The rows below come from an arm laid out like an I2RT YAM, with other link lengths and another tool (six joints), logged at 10 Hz.
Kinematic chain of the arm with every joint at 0, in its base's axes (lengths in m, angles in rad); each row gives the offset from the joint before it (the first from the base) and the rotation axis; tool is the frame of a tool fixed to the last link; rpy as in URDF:
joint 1: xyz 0 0 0.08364 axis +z
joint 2: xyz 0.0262 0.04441 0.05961 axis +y
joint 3: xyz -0.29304 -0.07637 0 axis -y
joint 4: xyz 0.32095 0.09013 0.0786 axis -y
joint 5: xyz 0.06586 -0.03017 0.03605 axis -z
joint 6: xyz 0.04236 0 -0.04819 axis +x
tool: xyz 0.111 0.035 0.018 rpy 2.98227 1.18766 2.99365
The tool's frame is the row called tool.
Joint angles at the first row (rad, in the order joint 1, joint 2, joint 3, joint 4, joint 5, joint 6):
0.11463, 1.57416, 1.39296, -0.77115, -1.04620, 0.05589
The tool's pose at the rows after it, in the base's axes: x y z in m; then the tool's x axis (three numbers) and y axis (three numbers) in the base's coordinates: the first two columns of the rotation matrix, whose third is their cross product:
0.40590, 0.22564, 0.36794, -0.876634, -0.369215, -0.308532, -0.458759, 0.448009, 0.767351
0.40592, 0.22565, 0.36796, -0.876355, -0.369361, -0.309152, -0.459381, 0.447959, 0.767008
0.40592, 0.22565, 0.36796, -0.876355, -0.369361, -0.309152, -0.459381, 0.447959, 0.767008
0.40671, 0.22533, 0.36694, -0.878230, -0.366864, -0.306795, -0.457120, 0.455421, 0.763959
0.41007, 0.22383, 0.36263, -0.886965, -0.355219, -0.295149, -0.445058, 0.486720, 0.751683
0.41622, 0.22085, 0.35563, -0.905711, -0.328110, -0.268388, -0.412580, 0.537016, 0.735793
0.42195, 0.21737, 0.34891, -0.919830, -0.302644, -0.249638, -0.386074, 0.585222, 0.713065
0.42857, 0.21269, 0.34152, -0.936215, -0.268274, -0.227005, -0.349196, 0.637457, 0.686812
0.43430, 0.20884, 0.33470, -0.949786, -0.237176, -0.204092, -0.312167, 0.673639, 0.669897
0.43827, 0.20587, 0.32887, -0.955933, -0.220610, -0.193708, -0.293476, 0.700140, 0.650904
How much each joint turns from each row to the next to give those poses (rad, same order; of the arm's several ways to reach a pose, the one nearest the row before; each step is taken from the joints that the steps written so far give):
-0.00001, 0.00001, 0.00002, -0.00041, 0.00000, -0.00002
0.00001, 0.00001, -0.00001, 0.00041, 0.00000, -0.00037
0.00000, 0.00000, 0.00000, 0.00000, 0.00000, 0.00000
0.00001, -0.00003, -0.00004, 0.00002, 0.00840, 0.00077
0.00000, -0.00001, 0.00003, -0.00079, 0.03548, 0.00496
-0.00001, 0.00041, 0.00002, -0.00039, 0.05836, 0.02135
0.00000, 0.00000, 0.00000, 0.00000, 0.05875, 0.01298
-0.00001, 0.00000, -0.00001, -0.00001, 0.06713, 0.01982
0.00002, 0.00380, -0.00003, 0.00004, 0.04922, 0.02139
-0.00001, 0.00420, -0.00038, -0.00001, 0.03700, 0.00380

